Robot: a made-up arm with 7 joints. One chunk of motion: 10 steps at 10 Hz.
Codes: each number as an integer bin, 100 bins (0 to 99) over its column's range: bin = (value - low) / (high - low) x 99, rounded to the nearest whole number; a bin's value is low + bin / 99 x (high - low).
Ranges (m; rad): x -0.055..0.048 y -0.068..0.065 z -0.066..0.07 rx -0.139..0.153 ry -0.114..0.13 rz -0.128..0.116
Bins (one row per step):
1: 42 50 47 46 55 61
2: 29 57 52 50 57 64
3: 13 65 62 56 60 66
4: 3 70 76 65 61 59
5: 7 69 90 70 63 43
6: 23 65 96 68 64 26
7: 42 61 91 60 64 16
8: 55 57 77 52 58 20
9: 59 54 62 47 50 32
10: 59 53 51 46 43 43
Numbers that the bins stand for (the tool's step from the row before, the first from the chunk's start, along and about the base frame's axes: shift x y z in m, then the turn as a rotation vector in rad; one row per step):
1: -0.01130 -0.00083 -0.00143 -0.00332 0.02156 0.02234
2: -0.02483 0.00858 0.00543 0.00847 0.02648 0.02974
3: -0.04147 0.01932 0.01917 0.02617 0.03388 0.03467
4: -0.05188 0.02604 0.03840 0.05272 0.03634 0.01741
5: -0.04772 0.02470 0.05764 0.06746 0.04127 -0.02202
6: -0.03107 0.01932 0.06588 0.06157 0.04374 -0.06392
7: -0.01130 0.01395 0.05901 0.03797 0.04374 -0.08857
8: 0.00222 0.00858 0.03978 0.01437 0.02895 -0.07871
9: 0.00638 0.00455 0.01917 -0.00037 0.00923 -0.04913
10: 0.00638 0.00320 0.00406 -0.00332 -0.00802 -0.02202

